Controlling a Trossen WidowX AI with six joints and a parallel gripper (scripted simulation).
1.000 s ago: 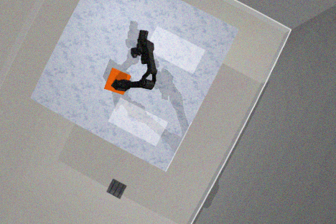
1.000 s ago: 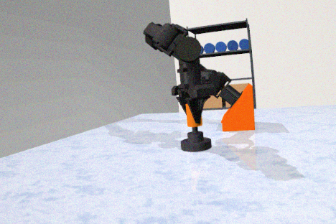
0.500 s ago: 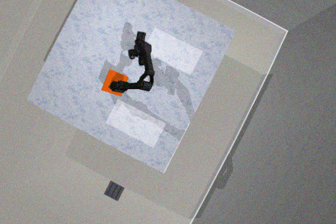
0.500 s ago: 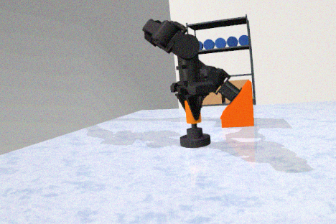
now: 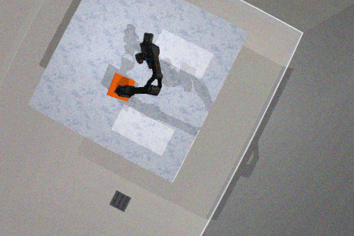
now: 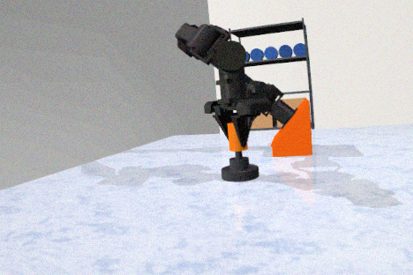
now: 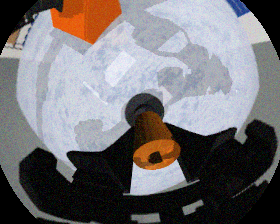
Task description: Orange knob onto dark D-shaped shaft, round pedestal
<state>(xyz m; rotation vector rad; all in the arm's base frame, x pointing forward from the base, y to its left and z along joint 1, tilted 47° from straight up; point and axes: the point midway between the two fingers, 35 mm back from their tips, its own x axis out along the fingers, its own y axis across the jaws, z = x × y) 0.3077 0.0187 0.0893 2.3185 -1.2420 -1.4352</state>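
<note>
Right now my gripper tip is 20 mm below the orange knob. The rest, counted from my gripper tip: dark round pedestal 40 mm below.
</note>
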